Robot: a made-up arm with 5 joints.
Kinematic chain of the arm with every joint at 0, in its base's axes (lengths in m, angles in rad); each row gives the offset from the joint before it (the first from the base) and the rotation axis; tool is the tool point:
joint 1: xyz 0 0 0.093 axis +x
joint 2: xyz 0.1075 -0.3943 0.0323 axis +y
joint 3: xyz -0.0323 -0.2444 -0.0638 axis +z
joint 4: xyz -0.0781 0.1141 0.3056 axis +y
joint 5: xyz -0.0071 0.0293 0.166 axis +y
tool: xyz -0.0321 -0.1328 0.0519
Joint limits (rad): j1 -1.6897..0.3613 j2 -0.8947..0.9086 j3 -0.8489..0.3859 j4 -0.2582..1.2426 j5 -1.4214..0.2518
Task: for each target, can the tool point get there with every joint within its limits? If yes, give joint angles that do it. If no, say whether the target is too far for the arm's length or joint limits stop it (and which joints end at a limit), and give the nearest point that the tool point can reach.
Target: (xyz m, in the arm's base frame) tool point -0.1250 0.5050 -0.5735
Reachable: no: joint limits stop it (at a limit: joint 1, joint 3, joint 4) | nearest point -0.0631 0.4897 0.5290 | short by 1.104 m
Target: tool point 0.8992 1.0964 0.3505
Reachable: no: too far | nearest point 0.3822 0.4862 0.5830 | short by 0.833 m
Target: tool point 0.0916 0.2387 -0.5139
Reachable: no: joint limits stop it (at a limit: joint 1, joint 2, joint 4, joint 5) | nearest point -0.2640 -0.5212 0.0556 | short by 1.014 m
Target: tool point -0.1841 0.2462 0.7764
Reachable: yes | joints -1.3933 -0.6874 -0.0676 0.6355 -0.0602
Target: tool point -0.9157 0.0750 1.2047
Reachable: no: too far | nearest point -0.3607 0.0478 0.8020 | short by 0.686 m
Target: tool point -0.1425 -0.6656 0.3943
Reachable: yes | joints 0.0846 -0.4899 0.2741 0.6750 -1.2175
